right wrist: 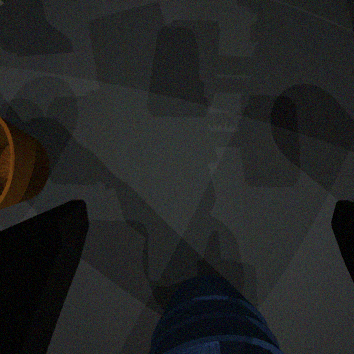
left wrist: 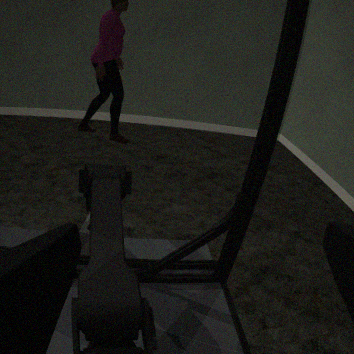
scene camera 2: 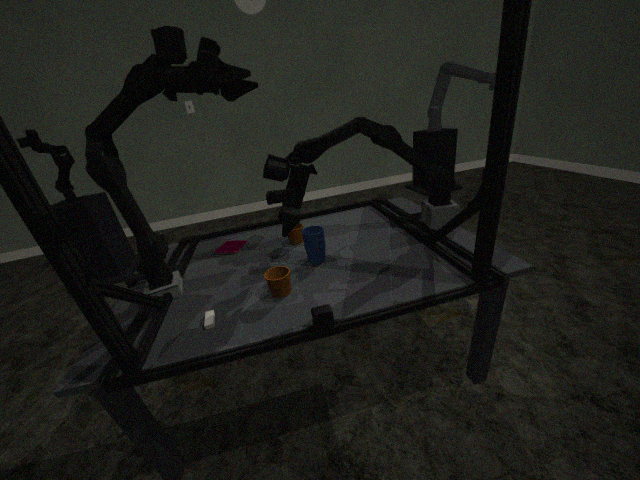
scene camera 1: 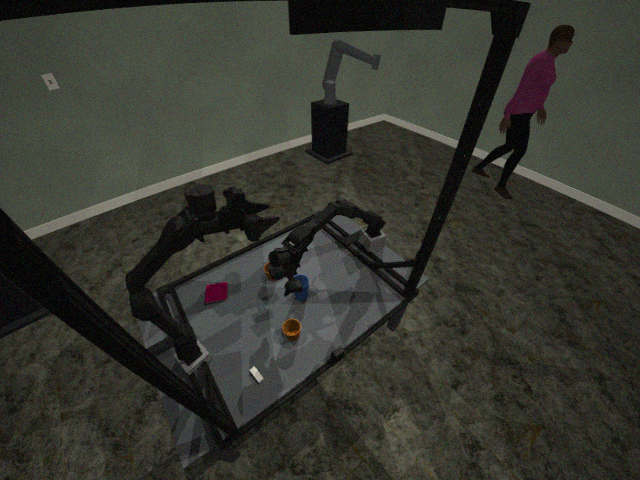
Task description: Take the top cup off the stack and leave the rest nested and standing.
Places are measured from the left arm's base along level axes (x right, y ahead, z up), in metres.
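Where they show: left gripper, fingertip midpoint: [left wrist: 205,237] [scene camera 2: 254,79] [scene camera 1: 273,211]; right gripper, fingertip midpoint: [right wrist: 215,214] [scene camera 2: 285,231] [scene camera 1: 281,288]; left arm's base at its link origin: [scene camera 2: 161,282] [scene camera 1: 191,354]; right arm's base at its link origin: [scene camera 2: 439,202] [scene camera 1: 373,232].
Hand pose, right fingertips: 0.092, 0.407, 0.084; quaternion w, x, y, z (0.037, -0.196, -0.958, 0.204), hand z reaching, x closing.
Each offset is from my right fingertips to the top centre of the thing, as dx, dy, dz. "spot": to the spot under its first point.
A blue cup stack @[+0.033, +0.084, -0.036] [scene camera 1: 302,290] [scene camera 2: 314,248] [right wrist: 212,317] stands upright on the table, with several rim bands showing in the right wrist view. How many cups are nested is hard to tell. My right gripper [scene camera 1: 285,281] [scene camera 2: 287,232] [right wrist: 215,214] is open and empty, pointing down beside the stack at its upper part, on the picture's left in scene camera 2. In the right wrist view the stack shows low between the spread fingers. My left gripper [scene camera 1: 272,213] [scene camera 2: 253,78] [left wrist: 205,237] is open and empty, high above the table's far left part.
An orange cup @[+0.134, -0.079, -0.059] [scene camera 1: 291,329] [scene camera 2: 279,283] [right wrist: 32,165] stands nearer the front edge. Another orange cup @[-0.154, +0.079, -0.059] [scene camera 1: 267,271] [scene camera 2: 296,235] stands behind my right gripper. A magenta square @[spot: -0.286, -0.166, -0.118] [scene camera 1: 216,292] [scene camera 2: 230,247] lies at the back left, a white block @[+0.140, -0.285, -0.114] [scene camera 1: 256,374] [scene camera 2: 208,319] at the front left.
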